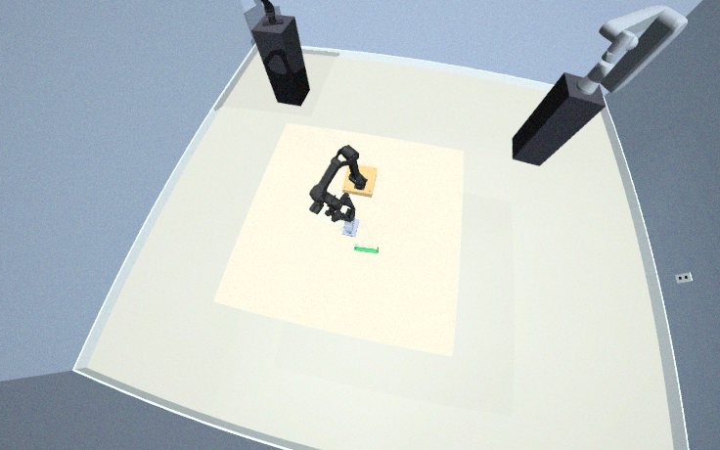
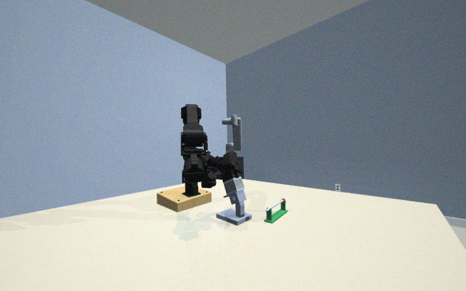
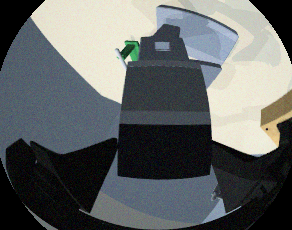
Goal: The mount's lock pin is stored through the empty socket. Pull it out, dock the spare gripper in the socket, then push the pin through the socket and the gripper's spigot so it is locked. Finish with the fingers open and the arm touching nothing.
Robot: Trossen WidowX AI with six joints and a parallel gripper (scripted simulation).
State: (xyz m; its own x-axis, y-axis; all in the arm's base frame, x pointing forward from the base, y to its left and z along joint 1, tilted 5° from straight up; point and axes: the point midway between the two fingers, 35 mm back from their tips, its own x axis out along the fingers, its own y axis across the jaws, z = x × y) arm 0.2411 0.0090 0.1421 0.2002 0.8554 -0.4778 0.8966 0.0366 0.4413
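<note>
Right now the spare gripper is 30 mm below my gripper tip, 20 mm to the right of it and 20 mm ahead of it. Round my gripper tip: green cradle: 130 mm below, 120 mm ahead, 110 mm to the left; then grey mount: 100 mm below, 20 mm to the right, 20 mm ahead.
</note>
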